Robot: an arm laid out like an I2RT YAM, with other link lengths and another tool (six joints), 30 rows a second.
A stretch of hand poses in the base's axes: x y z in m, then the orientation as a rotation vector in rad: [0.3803, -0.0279, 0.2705, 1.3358, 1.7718, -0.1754]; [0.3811, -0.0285, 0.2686, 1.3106, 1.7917, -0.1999]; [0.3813, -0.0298, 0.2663, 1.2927, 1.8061, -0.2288]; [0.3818, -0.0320, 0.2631, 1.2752, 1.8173, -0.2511]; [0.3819, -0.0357, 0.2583, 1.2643, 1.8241, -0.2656]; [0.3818, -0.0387, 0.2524, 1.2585, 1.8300, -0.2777]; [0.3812, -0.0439, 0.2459, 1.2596, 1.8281, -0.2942]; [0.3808, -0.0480, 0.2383, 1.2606, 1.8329, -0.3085]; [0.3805, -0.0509, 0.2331, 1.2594, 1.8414, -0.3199]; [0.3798, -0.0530, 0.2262, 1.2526, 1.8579, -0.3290]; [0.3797, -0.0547, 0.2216, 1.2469, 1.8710, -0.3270]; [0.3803, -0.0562, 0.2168, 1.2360, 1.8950, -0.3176]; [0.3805, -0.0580, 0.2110, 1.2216, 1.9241, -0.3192]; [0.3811, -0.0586, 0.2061, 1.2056, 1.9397, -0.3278]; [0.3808, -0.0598, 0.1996, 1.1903, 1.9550, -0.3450]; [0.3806, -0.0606, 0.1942, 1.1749, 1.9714, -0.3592]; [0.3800, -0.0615, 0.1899, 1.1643, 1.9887, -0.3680]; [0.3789, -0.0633, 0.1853, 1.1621, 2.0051, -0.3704]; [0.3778, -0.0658, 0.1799, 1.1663, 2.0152, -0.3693]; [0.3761, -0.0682, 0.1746, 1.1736, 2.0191, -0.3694]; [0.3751, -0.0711, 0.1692, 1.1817, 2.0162, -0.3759]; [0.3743, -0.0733, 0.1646, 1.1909, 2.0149, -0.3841]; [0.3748, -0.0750, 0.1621, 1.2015, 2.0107, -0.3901]
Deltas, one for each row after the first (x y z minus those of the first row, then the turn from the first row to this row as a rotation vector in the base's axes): [0.0008, -0.0006, -0.0019, -0.0208, 0.0207, 0.0142]; [0.0010, -0.0019, -0.0042, -0.0414, 0.0414, 0.0203]; [0.0015, -0.0041, -0.0074, -0.0592, 0.0567, 0.0272]; [0.0016, -0.0078, -0.0122, -0.0707, 0.0666, 0.0312]; [0.0015, -0.0108, -0.0181, -0.0781, 0.0758, 0.0326]; [0.0009, -0.0160, -0.0246, -0.0868, 0.0828, 0.0252]; [0.0005, -0.0201, -0.0322, -0.0918, 0.0938, 0.0213]; [0.0002, -0.0230, -0.0374, -0.0951, 0.1057, 0.0212]; [-0.0005, -0.0251, -0.0443, -0.0972, 0.1214, 0.0283]; [-0.0006, -0.0268, -0.0489, -0.0944, 0.1291, 0.0375]; [0.0000, -0.0283, -0.0537, -0.0863, 0.1404, 0.0566]; [0.0002, -0.0301, -0.0595, -0.0837, 0.1605, 0.0756]; [0.0008, -0.0307, -0.0644, -0.0909, 0.1735, 0.0879]; [0.0005, -0.0319, -0.0709, -0.1020, 0.1909, 0.0966]; [0.0003, -0.0327, -0.0763, -0.1111, 0.2076, 0.1068]; [-0.0003, -0.0336, -0.0806, -0.1143, 0.2234, 0.1163]; [-0.0014, -0.0354, -0.0852, -0.1098, 0.2368, 0.1226]; [-0.0025, -0.0379, -0.0906, -0.1026, 0.2448, 0.1241]; [-0.0042, -0.0403, -0.0959, -0.0969, 0.2492, 0.1210]; [-0.0052, -0.0432, -0.1013, -0.0968, 0.2518, 0.1128]; [-0.0060, -0.0454, -0.1059, -0.0962, 0.2567, 0.1039]; [-0.0055, -0.0471, -0.1084, -0.0949, 0.2585, 0.0939]
